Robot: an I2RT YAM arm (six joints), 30 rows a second.
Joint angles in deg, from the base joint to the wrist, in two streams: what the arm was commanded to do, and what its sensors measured. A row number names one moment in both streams.
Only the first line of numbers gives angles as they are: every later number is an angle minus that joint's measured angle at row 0.
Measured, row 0: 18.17, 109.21, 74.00, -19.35, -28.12, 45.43
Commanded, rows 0 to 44: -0.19, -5.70, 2.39, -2.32, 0.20, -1.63; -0.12, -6.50, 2.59, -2.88, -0.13, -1.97; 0.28, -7.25, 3.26, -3.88, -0.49, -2.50; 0.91, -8.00, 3.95, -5.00, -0.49, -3.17; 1.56, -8.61, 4.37, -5.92, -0.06, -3.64; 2.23, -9.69, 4.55, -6.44, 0.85, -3.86; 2.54, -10.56, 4.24, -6.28, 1.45, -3.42; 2.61, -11.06, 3.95, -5.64, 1.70, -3.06; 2.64, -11.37, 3.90, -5.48, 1.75, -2.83; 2.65, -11.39, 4.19, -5.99, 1.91, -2.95; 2.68, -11.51, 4.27, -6.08, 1.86, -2.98; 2.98, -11.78, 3.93, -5.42, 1.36, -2.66; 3.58, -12.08, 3.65, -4.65, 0.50, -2.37; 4.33, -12.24, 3.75, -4.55, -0.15, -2.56; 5.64, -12.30, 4.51, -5.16, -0.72, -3.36; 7.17, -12.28, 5.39, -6.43, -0.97, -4.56; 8.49, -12.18, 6.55, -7.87, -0.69, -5.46; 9.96, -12.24, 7.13, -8.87, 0.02, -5.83; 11.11, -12.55, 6.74, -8.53, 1.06, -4.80; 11.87, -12.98, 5.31, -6.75, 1.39, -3.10; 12.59, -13.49, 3.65, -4.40, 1.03, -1.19; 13.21, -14.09, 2.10, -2.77, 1.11, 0.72; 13.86, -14.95, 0.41, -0.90, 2.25, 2.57; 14.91, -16.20, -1.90, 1.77, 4.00, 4.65; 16.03, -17.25, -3.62, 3.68, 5.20, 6.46; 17.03, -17.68, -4.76, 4.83, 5.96, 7.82; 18.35, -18.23, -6.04, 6.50, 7.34, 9.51; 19.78, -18.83, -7.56, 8.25, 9.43, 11.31; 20.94, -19.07, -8.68, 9.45, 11.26, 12.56; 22.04, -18.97, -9.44, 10.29, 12.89, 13.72; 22.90, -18.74, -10.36, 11.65, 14.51, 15.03; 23.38, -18.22, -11.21, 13.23, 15.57, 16.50; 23.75, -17.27, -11.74, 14.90, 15.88, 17.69; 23.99, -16.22, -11.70, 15.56, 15.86, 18.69; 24.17, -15.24, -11.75, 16.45, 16.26, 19.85; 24.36, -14.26, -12.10, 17.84, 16.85, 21.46; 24.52, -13.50, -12.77, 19.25, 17.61, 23.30; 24.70, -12.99, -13.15, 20.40, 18.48, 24.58; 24.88, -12.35, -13.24, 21.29, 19.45, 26.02; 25.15, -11.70, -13.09, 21.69, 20.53, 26.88; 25.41, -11.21, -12.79, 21.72, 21.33, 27.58; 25.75, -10.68, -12.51, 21.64, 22.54, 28.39; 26.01, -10.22, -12.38, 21.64, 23.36, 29.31; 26.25, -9.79, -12.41, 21.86, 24.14, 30.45; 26.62, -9.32, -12.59, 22.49, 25.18, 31.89
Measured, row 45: 25.49, -10.32, -12.46, 19.25, 20.66, 27.04
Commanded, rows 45 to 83: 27.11, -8.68, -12.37, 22.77, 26.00, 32.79; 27.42, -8.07, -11.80, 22.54, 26.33, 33.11; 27.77, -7.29, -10.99, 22.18, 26.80, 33.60; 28.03, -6.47, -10.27, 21.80, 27.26, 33.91; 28.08, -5.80, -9.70, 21.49, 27.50, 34.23; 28.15, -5.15, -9.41, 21.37, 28.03, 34.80; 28.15, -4.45, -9.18, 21.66, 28.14, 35.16; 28.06, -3.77, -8.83, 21.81, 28.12, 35.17; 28.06, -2.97, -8.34, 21.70, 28.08, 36.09; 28.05, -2.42, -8.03, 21.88, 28.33, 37.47; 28.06, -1.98, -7.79, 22.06, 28.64, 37.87; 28.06, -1.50, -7.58, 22.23, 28.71, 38.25; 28.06, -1.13, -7.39, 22.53, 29.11, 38.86; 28.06, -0.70, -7.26, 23.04, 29.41, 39.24; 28.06, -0.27, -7.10, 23.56, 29.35, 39.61; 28.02, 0.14, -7.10, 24.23, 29.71, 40.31; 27.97, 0.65, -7.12, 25.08, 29.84, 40.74; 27.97, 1.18, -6.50, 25.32, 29.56, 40.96; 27.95, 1.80, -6.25, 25.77, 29.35, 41.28; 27.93, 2.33, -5.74, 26.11, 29.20, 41.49; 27.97, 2.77, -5.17, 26.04, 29.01, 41.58; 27.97, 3.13, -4.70, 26.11, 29.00, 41.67; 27.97, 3.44, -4.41, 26.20, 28.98, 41.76; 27.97, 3.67, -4.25, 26.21, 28.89, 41.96; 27.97, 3.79, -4.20, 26.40, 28.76, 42.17; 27.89, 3.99, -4.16, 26.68, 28.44, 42.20; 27.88, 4.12, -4.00, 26.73, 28.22, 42.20; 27.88, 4.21, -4.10, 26.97, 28.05, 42.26; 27.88, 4.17, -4.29, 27.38, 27.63, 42.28; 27.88, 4.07, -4.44, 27.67, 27.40, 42.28; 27.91, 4.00, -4.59, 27.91, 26.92, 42.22; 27.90, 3.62, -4.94, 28.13, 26.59, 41.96; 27.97, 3.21, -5.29, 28.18, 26.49, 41.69; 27.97, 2.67, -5.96, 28.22, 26.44, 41.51; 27.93, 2.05, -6.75, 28.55, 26.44, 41.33; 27.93, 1.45, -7.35, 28.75, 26.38, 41.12; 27.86, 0.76, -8.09, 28.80, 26.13, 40.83; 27.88, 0.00, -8.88, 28.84, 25.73, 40.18; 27.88, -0.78, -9.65, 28.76, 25.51, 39.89
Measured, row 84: 27.98, 2.10, -7.54, 28.45, 26.45, 41.31
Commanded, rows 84 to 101: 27.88, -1.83, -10.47, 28.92, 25.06, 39.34; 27.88, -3.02, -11.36, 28.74, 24.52, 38.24; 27.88, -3.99, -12.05, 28.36, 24.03, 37.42; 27.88, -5.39, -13.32, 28.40, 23.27, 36.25; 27.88, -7.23, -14.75, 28.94, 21.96, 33.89; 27.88, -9.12, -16.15, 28.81, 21.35, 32.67; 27.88, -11.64, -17.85, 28.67, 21.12, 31.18; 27.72, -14.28, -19.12, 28.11, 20.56, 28.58; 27.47, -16.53, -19.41, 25.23, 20.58, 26.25; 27.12, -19.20, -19.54, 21.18, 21.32, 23.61; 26.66, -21.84, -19.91, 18.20, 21.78, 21.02; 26.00, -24.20, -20.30, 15.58, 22.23, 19.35; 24.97, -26.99, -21.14, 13.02, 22.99, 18.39; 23.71, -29.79, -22.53, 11.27, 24.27, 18.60; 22.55, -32.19, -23.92, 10.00, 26.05, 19.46; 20.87, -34.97, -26.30, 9.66, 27.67, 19.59; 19.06, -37.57, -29.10, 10.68, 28.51, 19.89; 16.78, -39.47, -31.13, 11.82, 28.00, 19.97
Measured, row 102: 20.42, -36.37, -25.93, 17.26, 24.50, 22.32
